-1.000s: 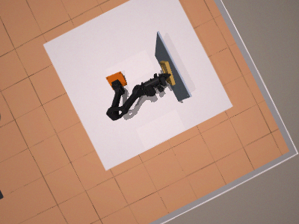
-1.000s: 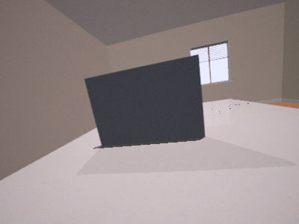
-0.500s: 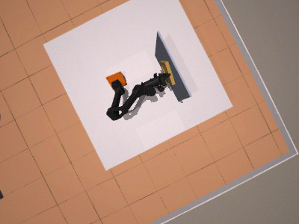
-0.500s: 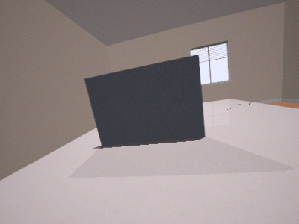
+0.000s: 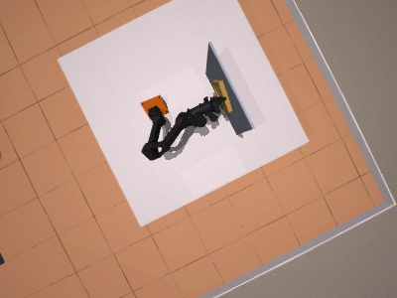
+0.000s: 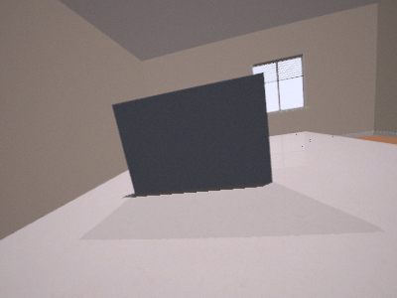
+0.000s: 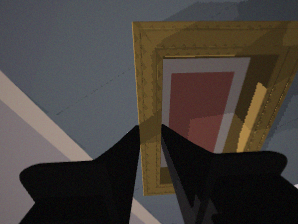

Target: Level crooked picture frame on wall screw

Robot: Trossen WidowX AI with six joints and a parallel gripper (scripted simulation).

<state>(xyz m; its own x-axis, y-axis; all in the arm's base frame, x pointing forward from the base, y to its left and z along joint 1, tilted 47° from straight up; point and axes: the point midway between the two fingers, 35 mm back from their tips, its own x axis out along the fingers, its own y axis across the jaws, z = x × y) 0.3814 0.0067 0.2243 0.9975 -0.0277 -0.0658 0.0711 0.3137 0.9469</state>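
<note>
Now: the picture frame 10 mm ahead of my gripper tip, 30 mm to the left of it and 50 mm below it. Round my gripper tip: wall panel: 20 mm ahead, 20 mm to the left, 60 mm below.
</note>
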